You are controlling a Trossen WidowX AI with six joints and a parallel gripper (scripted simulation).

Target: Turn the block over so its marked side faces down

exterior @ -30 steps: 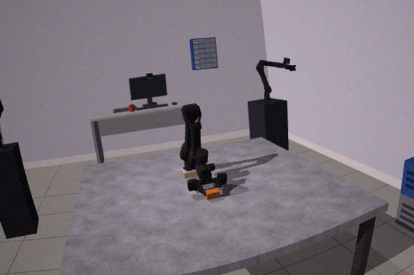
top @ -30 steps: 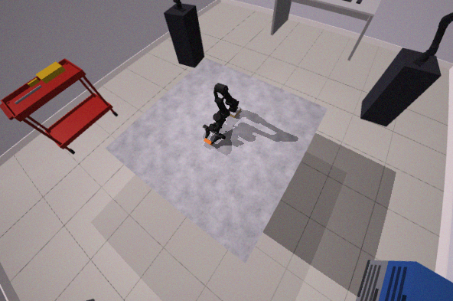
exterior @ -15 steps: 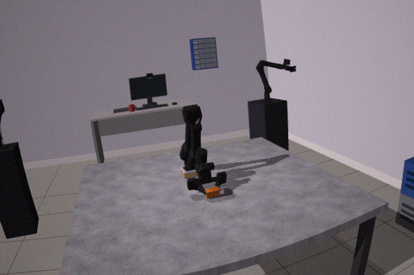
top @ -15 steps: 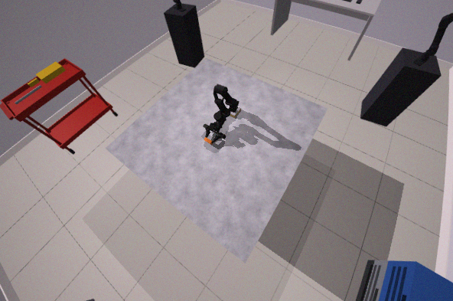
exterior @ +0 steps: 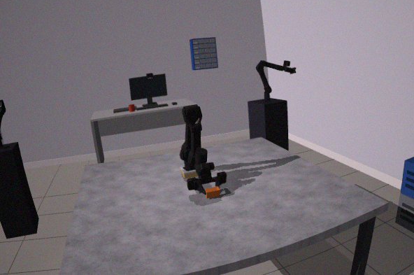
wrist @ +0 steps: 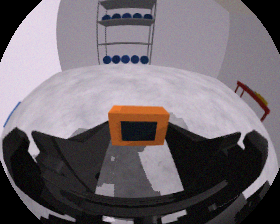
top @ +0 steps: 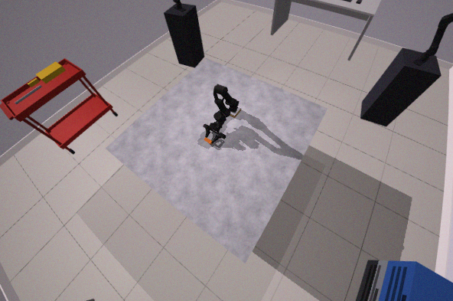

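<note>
My gripper tip is 10 mm past the orange block.
</note>
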